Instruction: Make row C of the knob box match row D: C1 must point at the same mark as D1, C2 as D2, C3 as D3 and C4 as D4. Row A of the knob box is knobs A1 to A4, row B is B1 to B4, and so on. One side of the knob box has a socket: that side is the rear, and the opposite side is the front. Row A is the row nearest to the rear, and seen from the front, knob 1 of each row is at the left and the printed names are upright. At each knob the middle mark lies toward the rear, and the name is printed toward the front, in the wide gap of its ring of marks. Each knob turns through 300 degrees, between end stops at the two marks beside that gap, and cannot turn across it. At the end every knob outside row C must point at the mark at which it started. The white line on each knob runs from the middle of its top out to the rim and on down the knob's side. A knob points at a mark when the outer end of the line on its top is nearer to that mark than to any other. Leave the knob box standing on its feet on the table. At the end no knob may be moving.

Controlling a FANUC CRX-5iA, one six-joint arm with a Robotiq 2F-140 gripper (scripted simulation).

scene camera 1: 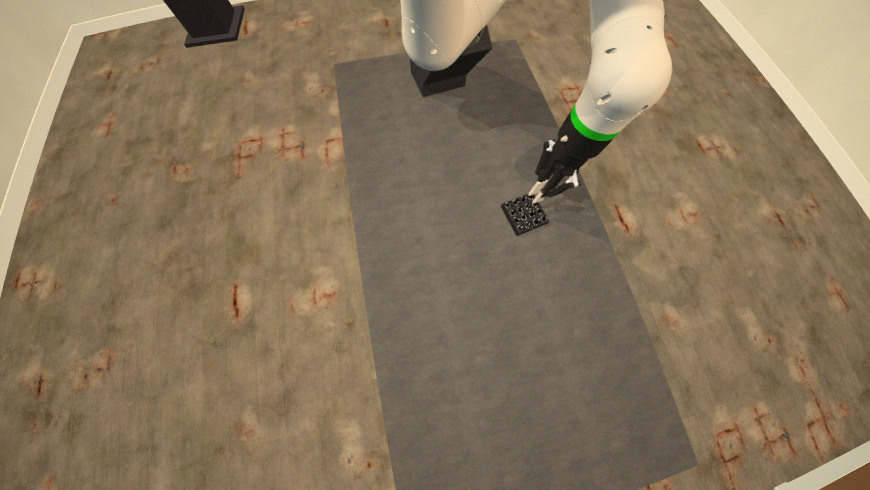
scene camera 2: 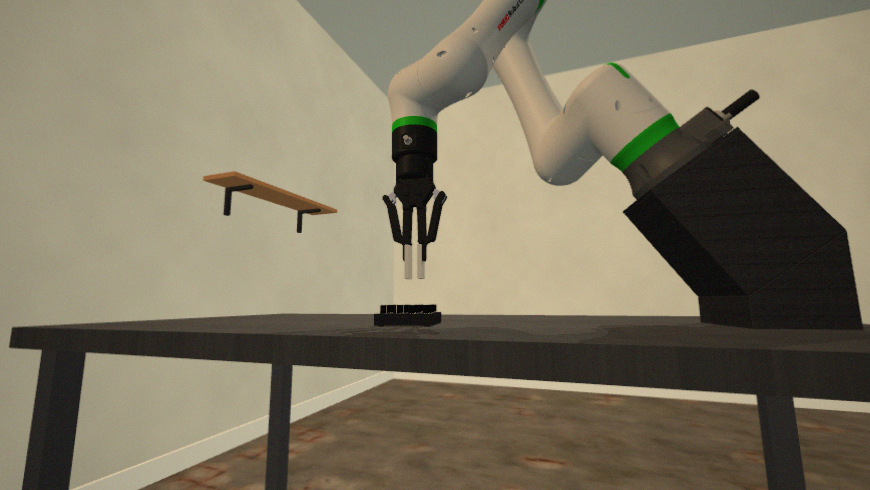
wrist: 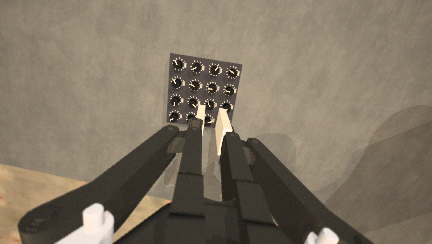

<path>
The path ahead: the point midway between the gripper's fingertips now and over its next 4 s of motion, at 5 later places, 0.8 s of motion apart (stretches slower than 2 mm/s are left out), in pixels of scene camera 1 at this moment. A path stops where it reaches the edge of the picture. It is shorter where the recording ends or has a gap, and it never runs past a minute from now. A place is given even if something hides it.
My gripper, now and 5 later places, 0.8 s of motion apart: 535,197; 533,199; 530,203; 529,204; 529,204; 533,199
</path>
